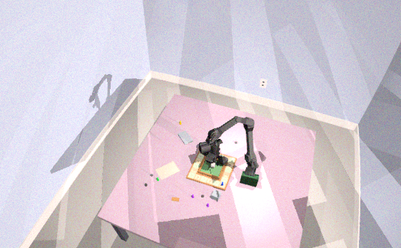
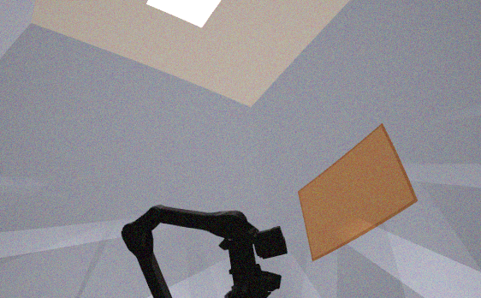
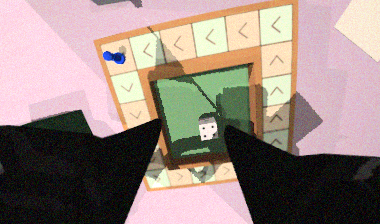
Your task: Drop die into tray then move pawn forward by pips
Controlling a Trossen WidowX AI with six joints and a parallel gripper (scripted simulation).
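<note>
My gripper tip is 80 mm past the blue pawn, 100 mm to the right of it and 80 mm above it. Also, from my gripper tip: green dice tray (10 mm ahead, 30 mm to the right, 100 mm below); then beige card (320 mm ahead, 50 mm to the left, 100 mm below); then pale grey cube (50 mm behind, 200 mm to the left, 80 mm below).
</note>
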